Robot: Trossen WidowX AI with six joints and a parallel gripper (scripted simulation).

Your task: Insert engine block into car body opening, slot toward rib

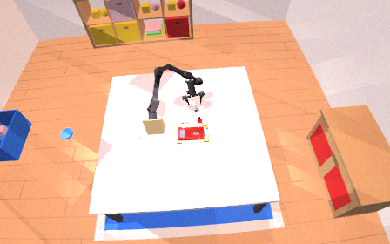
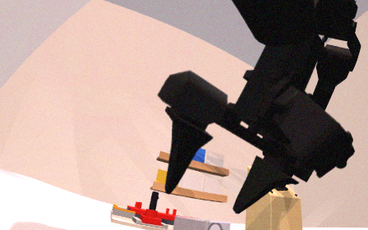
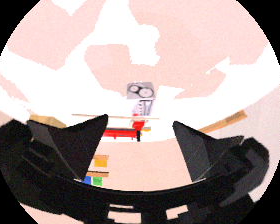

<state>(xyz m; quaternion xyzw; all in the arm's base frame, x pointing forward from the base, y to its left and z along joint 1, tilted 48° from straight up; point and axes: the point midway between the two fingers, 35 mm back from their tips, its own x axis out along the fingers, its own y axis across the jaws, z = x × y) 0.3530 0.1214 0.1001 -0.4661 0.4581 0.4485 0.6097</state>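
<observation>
Right now my gripper tip is 30 mm above the grey engine block and 10 mm short of it.
</observation>
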